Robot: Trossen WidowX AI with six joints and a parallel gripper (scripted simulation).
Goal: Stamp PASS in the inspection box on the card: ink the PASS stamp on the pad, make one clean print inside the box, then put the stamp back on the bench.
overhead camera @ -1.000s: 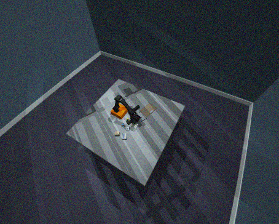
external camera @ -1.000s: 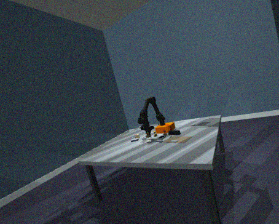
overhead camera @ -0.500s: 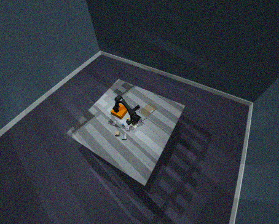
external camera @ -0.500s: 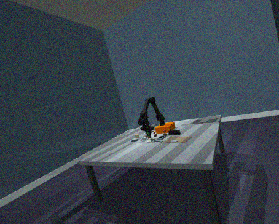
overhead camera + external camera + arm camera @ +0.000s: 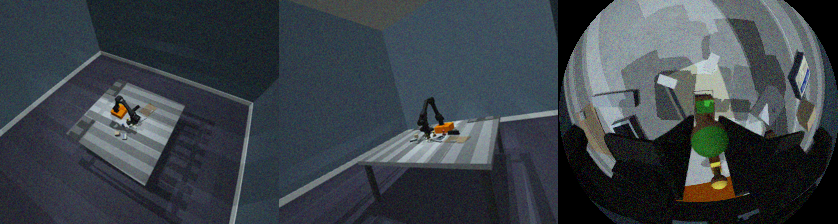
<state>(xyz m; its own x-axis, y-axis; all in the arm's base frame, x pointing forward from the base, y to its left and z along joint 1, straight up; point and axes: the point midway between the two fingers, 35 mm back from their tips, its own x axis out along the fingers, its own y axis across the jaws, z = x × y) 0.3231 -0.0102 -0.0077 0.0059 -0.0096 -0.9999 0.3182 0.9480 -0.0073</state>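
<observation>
The white card is 1 cm ahead of my gripper tip and 4 cm below it. Round my gripper tip: dark rectangular pad (2 cm behind, 14 cm to the left, 3 cm below); green-knob stamp (right at my gripper tip); blue-knob stamp (10 cm behind, 11 cm to the right, 2 cm below).
</observation>
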